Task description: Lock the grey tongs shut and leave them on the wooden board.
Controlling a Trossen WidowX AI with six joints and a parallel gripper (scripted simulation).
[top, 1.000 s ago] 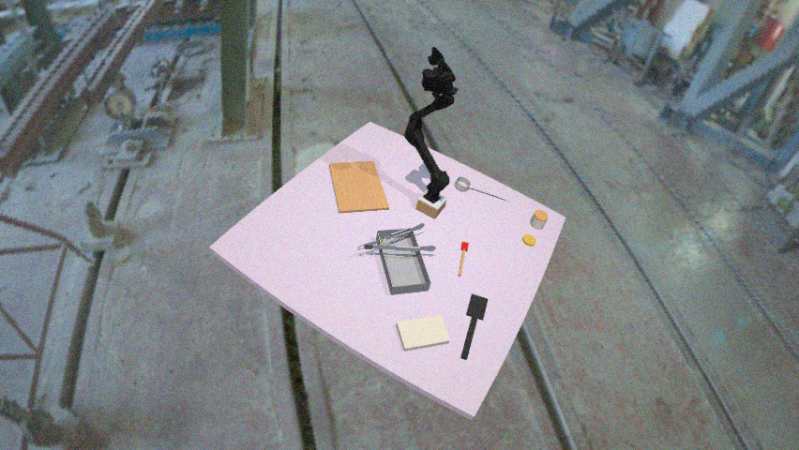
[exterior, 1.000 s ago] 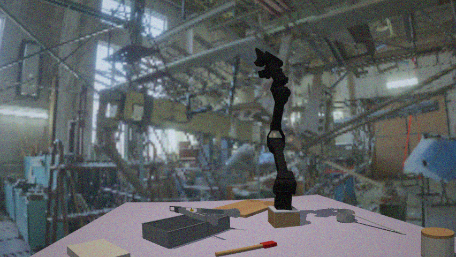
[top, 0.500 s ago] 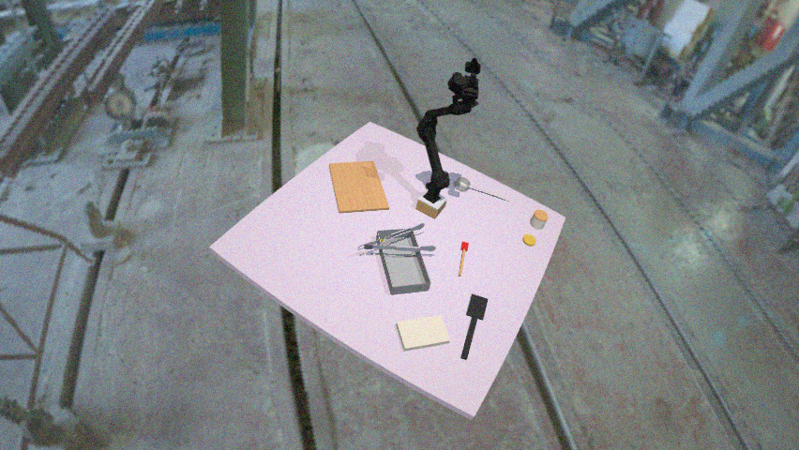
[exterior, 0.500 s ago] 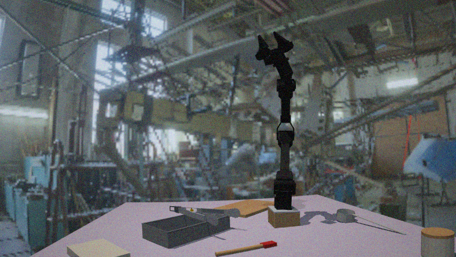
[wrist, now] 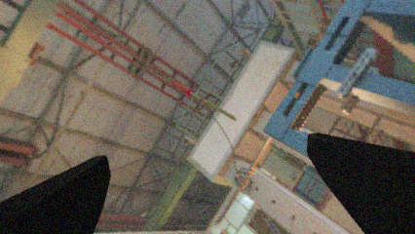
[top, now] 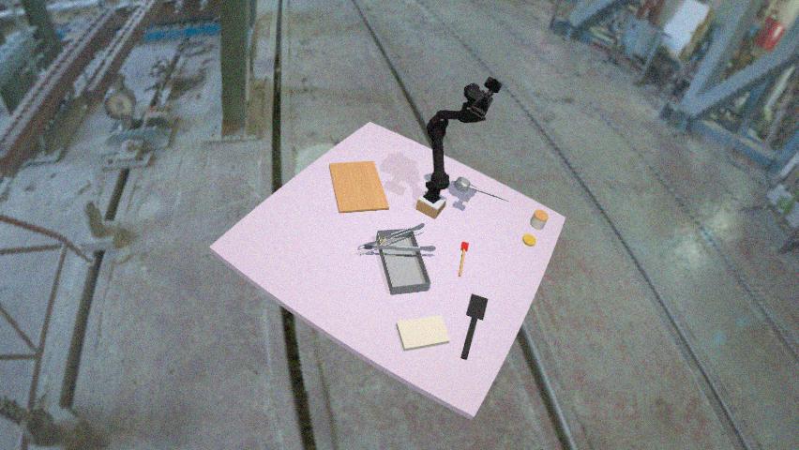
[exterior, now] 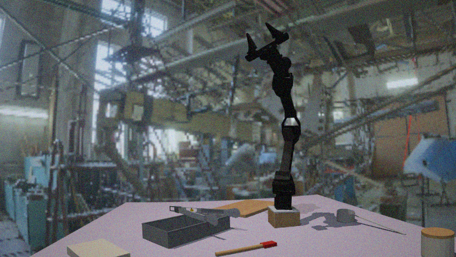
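Now: gripper tip 290 mm short of the yellow piece, 150 mm to the left of it and 710 mm above it. Also, from my gripper tip: red-tipped spatula: 40 mm ahead, 130 mm to the left, 770 mm below; then yellow disc: 280 mm behind, 330 mm to the left, 770 mm below; then grey roasting tin: 280 mm ahead, 40 mm to the right, 750 mm below.
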